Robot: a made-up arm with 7 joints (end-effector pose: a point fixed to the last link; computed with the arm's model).
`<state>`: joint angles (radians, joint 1 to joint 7).
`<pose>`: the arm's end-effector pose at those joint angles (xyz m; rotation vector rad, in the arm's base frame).
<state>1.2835 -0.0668 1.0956 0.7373 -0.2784 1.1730 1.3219</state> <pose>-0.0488 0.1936 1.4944 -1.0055 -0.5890 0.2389</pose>
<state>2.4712 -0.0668 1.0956 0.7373 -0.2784 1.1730 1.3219</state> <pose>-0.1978 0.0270 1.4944 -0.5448 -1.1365 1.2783</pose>
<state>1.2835 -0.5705 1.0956 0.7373 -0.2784 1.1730 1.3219</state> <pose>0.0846 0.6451 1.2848 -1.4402 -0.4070 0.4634</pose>
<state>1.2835 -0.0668 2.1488 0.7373 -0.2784 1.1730 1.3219</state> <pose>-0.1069 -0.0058 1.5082 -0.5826 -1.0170 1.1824</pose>
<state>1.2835 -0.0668 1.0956 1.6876 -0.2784 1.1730 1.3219</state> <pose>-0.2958 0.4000 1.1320 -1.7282 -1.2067 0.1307</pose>
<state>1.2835 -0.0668 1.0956 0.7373 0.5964 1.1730 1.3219</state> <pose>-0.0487 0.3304 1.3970 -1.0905 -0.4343 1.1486</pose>
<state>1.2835 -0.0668 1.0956 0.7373 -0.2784 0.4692 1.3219</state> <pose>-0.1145 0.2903 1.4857 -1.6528 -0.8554 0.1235</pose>
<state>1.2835 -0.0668 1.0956 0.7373 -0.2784 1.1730 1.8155</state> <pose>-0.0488 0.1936 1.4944 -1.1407 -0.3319 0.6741</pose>
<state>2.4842 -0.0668 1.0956 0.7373 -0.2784 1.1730 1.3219</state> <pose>-0.1981 0.0245 1.4944 -0.5382 -1.1417 1.2895</pose>
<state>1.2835 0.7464 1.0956 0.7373 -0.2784 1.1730 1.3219</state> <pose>-0.2740 -0.5684 1.3002 -0.2753 -0.8051 -0.1134</pose>
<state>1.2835 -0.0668 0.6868 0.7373 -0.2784 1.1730 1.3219</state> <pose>0.0225 0.2378 1.4902 -1.1136 -0.3950 -0.1330</pose>
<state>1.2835 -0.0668 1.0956 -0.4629 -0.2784 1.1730 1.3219</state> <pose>0.3666 -0.2151 1.3589 -0.0633 0.1616 0.3012</pose>
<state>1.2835 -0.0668 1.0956 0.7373 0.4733 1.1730 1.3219</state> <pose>-0.0408 0.3144 1.4136 -1.0868 -0.4614 1.0203</pose>
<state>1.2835 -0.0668 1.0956 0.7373 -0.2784 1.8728 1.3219</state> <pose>0.0125 0.1212 1.4266 -0.3634 -0.3109 0.3202</pose>
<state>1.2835 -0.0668 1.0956 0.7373 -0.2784 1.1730 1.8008</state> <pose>-0.0488 0.1936 1.4944 -1.1373 -0.3400 0.6612</pose>
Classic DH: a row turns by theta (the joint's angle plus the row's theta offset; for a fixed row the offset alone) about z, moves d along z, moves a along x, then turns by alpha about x. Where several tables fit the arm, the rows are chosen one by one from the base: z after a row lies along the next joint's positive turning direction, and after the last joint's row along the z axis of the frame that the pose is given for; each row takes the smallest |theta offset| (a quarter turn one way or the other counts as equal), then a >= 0, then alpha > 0; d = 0 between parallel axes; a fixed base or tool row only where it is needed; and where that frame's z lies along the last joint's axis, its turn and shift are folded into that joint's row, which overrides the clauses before.
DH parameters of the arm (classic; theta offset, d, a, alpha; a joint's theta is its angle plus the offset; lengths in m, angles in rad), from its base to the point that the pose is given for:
joint 1: 0 0.4746 0 1.5708
joint 2: 0 0.0777 0 -1.5708
joint 3: 0 0.5297 0.0298 -1.5708
joint 4: 0 0.0784 -0.0271 1.5708
joint 5: 0 0.4021 0 1.5708
joint 6: 1.5708 0.1336 0.1685 1.5708
joint 7: 0 0.023 0 0

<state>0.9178 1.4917 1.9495 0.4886 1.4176 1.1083 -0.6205</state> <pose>-0.7766 -0.5782 0.4987 0.9643 -1.8956 0.1278</pose>
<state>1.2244 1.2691 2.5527 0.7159 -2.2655 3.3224 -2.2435</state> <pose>-0.1182 -0.8115 0.5625 0.1083 2.5984 0.2363</pose>
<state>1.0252 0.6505 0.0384 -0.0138 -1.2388 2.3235 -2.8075</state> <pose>-0.4047 -0.5096 1.0271 0.3349 -1.0847 -0.0950</pose>
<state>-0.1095 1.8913 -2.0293 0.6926 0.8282 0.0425 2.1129</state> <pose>-0.8550 -0.3970 -0.0069 0.9858 0.2713 -0.1541</pose>
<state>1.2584 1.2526 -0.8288 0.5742 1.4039 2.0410 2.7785</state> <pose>0.1224 -0.7780 0.8283 1.3152 -0.8064 1.5024</pose>
